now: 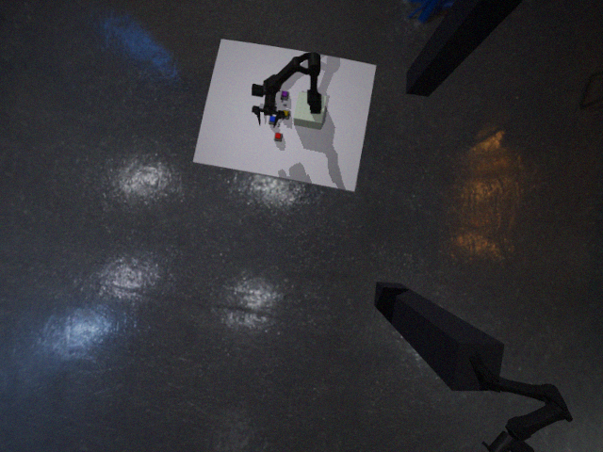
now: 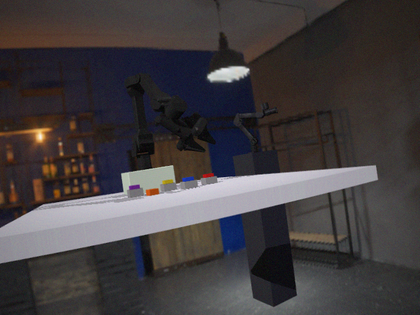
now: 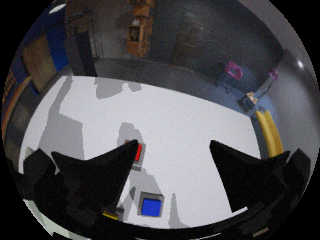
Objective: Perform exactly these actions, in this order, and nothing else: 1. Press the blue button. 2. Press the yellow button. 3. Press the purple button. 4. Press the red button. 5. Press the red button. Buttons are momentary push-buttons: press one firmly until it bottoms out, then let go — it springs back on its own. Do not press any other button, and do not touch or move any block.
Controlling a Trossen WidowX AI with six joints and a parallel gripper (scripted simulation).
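Now: the blue button 10 mm behind my gripper tip, 100 mm to the right of it and 100 mm below it. Round my gripper tip: orange block 10 mm ahead, 250 mm to the right, 130 mm below; then red button 60 mm behind, 10 mm to the left, 100 mm below; then yellow button 90 mm behind, 150 mm to the right, 100 mm below.
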